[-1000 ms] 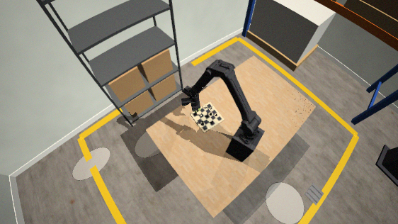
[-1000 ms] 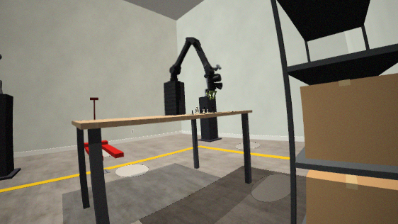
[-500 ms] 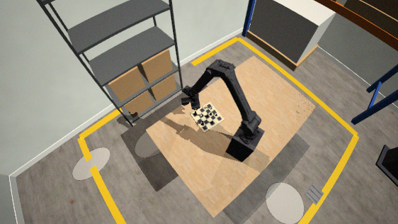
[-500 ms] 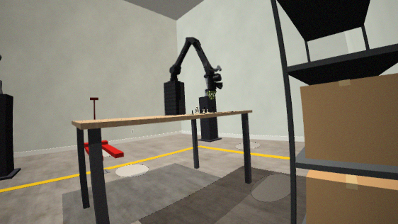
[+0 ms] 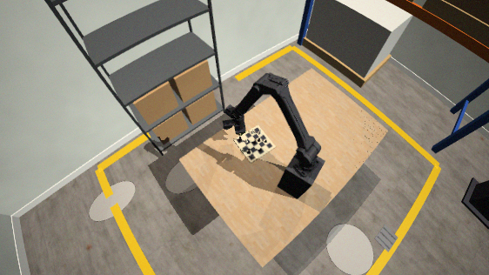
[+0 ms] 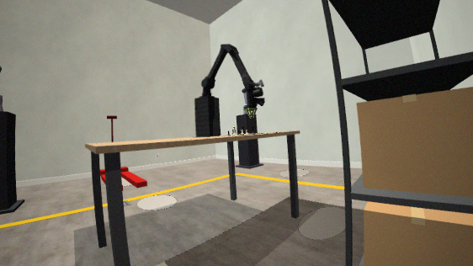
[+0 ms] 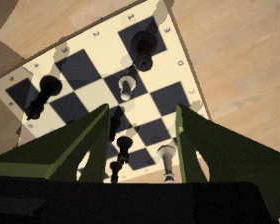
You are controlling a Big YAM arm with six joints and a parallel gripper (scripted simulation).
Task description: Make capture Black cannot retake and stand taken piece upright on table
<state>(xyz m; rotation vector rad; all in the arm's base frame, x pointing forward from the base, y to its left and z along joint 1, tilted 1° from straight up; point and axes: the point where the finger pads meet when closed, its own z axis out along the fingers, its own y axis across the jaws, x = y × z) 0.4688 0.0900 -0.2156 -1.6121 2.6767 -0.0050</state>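
The dark chess piece is 100 mm below my hand. The rest, counted from my hand: black piece: 110 mm behind, 90 mm below, 10 mm to the left; then chessboard: 130 mm below, 80 mm behind, 70 mm to the right; then white pawn: 110 mm below, 30 mm to the right, 30 mm behind.
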